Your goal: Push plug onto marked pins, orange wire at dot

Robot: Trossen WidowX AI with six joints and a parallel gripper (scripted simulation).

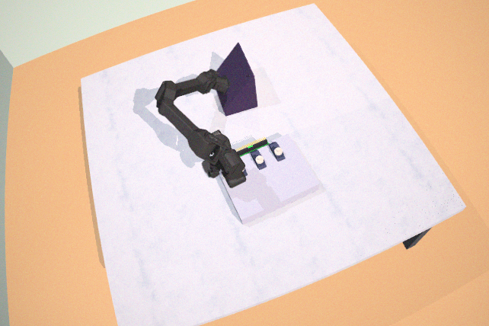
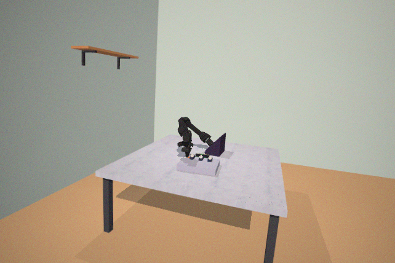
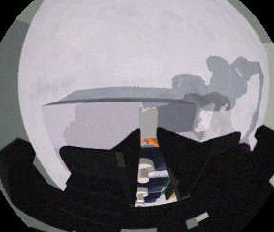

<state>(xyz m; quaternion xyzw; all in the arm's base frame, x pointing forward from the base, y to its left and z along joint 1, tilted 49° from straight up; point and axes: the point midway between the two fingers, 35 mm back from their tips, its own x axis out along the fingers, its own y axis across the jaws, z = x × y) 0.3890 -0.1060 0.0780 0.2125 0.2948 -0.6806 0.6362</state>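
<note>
My gripper tip is 11 cm to the right of the green band, 6 cm past it and 2 cm below it. Also, from my gripper tip: printed holder 12 cm to the left, 10 cm ahead, 3 cm below.
</note>
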